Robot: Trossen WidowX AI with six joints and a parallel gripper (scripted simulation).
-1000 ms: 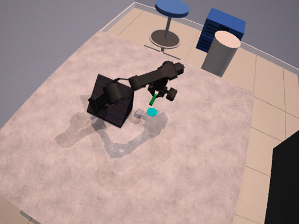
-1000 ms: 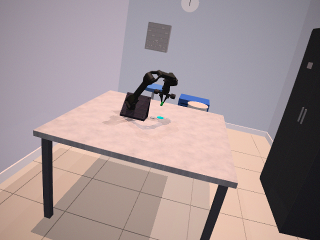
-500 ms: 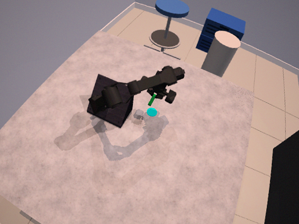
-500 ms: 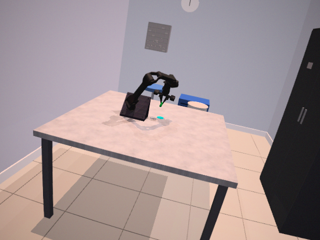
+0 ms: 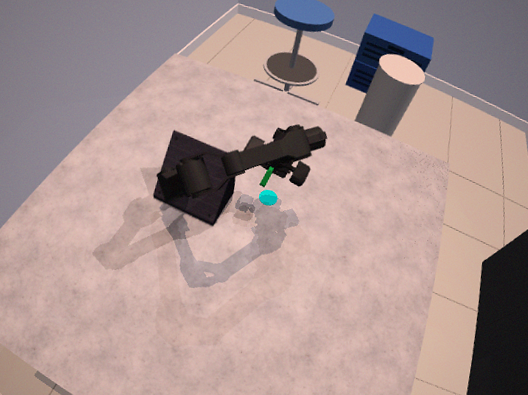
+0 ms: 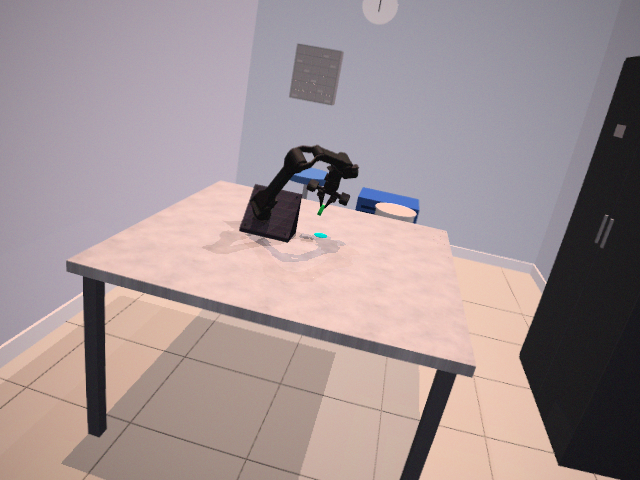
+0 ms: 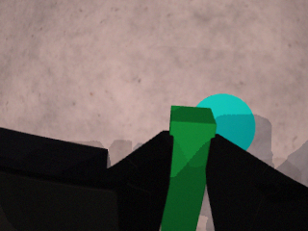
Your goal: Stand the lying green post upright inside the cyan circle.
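Now: gripper tip 130 mm above the cyan circle, 20 mm short of it and 10 mm to the left of it. The rest, counted from my gripper tip: green post 20 mm to the right, 10 mm below.
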